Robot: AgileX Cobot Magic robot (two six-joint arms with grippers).
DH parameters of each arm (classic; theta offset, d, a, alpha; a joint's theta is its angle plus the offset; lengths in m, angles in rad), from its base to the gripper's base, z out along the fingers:
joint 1: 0 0.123 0 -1.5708
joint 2: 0.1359 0 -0.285 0
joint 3: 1.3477 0 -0.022 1.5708
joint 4: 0 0.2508 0 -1.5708
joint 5: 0 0 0.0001 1.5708
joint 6: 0 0.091 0 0
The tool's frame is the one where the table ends.
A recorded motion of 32 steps. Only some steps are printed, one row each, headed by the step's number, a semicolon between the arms.
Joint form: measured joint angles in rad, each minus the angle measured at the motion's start. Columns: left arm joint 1, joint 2, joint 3, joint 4, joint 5, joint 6; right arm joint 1, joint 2, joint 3, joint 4, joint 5, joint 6.
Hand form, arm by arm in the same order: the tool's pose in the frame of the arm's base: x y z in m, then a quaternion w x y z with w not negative. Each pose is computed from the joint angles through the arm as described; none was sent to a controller.
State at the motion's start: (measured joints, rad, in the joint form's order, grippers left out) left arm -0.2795 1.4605 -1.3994 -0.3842 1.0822 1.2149; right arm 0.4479 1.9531 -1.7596 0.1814 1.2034 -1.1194
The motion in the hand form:
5: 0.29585 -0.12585 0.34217 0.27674 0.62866 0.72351 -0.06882; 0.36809 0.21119 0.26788 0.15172 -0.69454 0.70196 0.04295
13: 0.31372 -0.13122 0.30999 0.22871 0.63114 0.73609 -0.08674; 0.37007 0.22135 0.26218 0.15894 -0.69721 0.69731 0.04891
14: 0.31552 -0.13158 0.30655 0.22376 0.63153 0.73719 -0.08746; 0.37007 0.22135 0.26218 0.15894 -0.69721 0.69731 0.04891
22: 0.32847 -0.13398 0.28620 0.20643 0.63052 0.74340 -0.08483; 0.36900 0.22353 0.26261 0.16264 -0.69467 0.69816 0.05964
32: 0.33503 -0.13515 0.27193 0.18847 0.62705 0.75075 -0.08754; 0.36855 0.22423 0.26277 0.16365 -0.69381 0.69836 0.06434
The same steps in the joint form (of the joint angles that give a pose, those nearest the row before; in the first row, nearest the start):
5: -0.0288 0.0767 -0.0104 0.0000 0.0013 0.0115; 0.0369 0.0314 -0.0038 0.0022 -0.0293 -0.0047
13: -0.0288 0.1728 -0.0104 0.0062 0.0114 0.0115; 0.0530 0.0557 -0.0181 0.0175 -0.0511 -0.0062
14: -0.0288 0.1827 -0.0104 0.0089 0.0114 0.0115; 0.0530 0.0557 -0.0181 0.0175 -0.0511 -0.0062
22: -0.0288 0.2433 -0.0118 0.0249 -0.0176 0.0115; 0.0542 0.0556 -0.0181 0.0412 -0.0519 -0.0070
32: -0.0288 0.2828 -0.0118 0.0355 -0.0234 -0.0003; 0.0542 0.0556 -0.0181 0.0514 -0.0510 -0.0083

